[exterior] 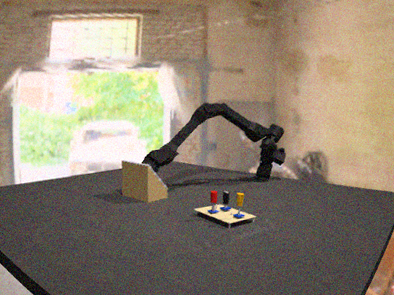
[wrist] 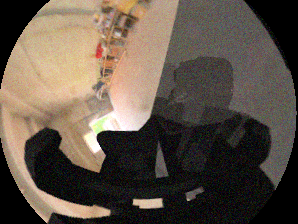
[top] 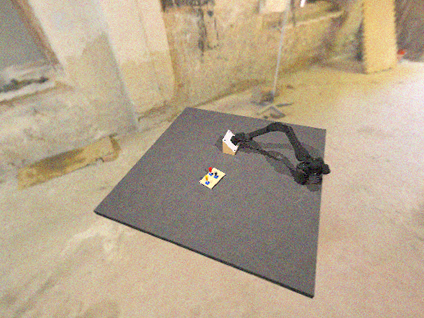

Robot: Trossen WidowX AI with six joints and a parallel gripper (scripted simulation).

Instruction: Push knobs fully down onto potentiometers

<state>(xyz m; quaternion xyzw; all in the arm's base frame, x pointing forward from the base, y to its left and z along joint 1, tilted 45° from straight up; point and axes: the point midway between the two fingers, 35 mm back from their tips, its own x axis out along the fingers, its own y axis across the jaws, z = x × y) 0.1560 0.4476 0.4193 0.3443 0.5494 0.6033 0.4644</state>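
My gripper tip is 64 cm to the left of the black knob, 21 cm short of it and 4 cm below it. From my gripper tip the other things lie so: yellow knob (68 cm to the right, 28 cm ahead, 5 cm above).
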